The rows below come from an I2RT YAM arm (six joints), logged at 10 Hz.
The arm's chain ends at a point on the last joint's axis. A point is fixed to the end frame.
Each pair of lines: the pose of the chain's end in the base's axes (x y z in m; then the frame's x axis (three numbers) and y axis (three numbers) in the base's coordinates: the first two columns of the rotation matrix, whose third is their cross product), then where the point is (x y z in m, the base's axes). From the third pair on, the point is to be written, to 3 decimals.
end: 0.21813, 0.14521, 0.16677, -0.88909, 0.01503, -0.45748, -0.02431, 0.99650, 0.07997
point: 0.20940 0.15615 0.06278
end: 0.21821, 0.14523, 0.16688, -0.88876, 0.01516, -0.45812, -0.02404, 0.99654, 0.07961
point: 0.20956 0.15614 0.06288
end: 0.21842, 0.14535, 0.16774, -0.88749, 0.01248, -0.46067, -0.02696, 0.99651, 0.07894
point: 0.210 0.156 0.064
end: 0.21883, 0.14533, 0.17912, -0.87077, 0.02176, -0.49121, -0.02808, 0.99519, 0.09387
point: 0.214 0.158 0.075
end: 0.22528, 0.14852, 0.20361, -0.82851, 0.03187, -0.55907, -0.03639, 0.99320, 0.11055
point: 0.229 0.163 0.100
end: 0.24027, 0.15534, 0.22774, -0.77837, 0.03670, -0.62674, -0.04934, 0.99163, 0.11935
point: 0.253 0.171 0.125
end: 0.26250, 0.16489, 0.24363, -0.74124, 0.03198, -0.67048, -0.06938, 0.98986, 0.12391
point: 0.281 0.182 0.142
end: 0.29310, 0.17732, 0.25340, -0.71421, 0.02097, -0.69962, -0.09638, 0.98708, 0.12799
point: 0.315 0.195 0.152
